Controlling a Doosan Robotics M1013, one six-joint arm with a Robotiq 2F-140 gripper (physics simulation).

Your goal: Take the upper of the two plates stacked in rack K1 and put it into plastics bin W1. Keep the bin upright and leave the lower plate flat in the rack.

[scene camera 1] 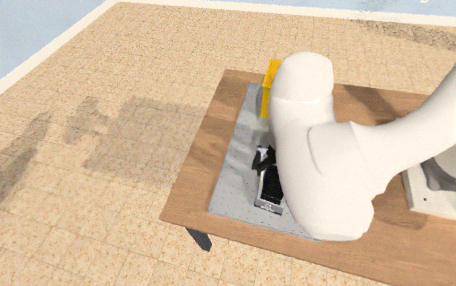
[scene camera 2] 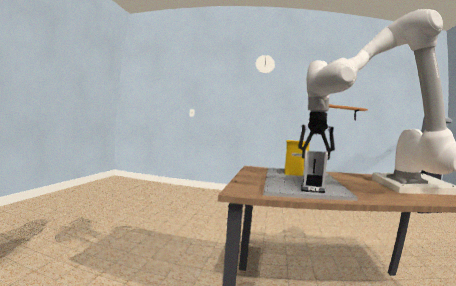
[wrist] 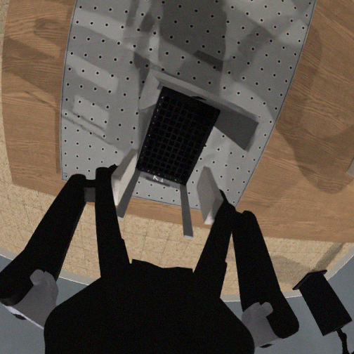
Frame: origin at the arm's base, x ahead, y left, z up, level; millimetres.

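Where they show: gripper, fingertip midpoint: [scene camera 1: 275, 182] [scene camera 2: 315, 167]; arm's base, link origin: [scene camera 1: 448, 169] [scene camera 2: 406, 180].
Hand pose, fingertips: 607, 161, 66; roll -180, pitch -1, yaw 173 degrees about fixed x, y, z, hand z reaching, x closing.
Each offset is from my fingertips to the top centre of the thing, as dx, dy, dz. Level surfaces: height alone.
Rack K1 {-4, -15, +62} [scene camera 1: 268, 207] [scene camera 2: 324, 170] [wrist: 225, 105], grey with upright walls, stands upright on the perforated grey board. The black gridded upper plate {-6, -24, -43} [scene camera 1: 272, 186] [wrist: 177, 135] lies flat in it. The lower plate cannot be told apart beneath it. The yellow bin W1 {-9, -437, +89} [scene camera 1: 266, 100] [scene camera 2: 295, 162] stands upright behind the rack, partly hidden by the arm in scene camera 1; it does not show in the wrist view. My gripper [scene camera 2: 316, 156] [wrist: 168, 168] is open and empty, its fingertips near the height of the rack's top, one towards each side of the rack and above the plate.
The perforated board {dz -90} [scene camera 1: 225, 197] [scene camera 2: 280, 187] [wrist: 92, 107] lies on the wooden table {dz -103} [scene camera 1: 195, 175] [scene camera 2: 240, 190] [wrist: 27, 125]. The rack's tall back wall and side pieces rise around the plate. The arm covers much of the table in scene camera 1. Its white base plate [scene camera 2: 435, 187] is at the right.
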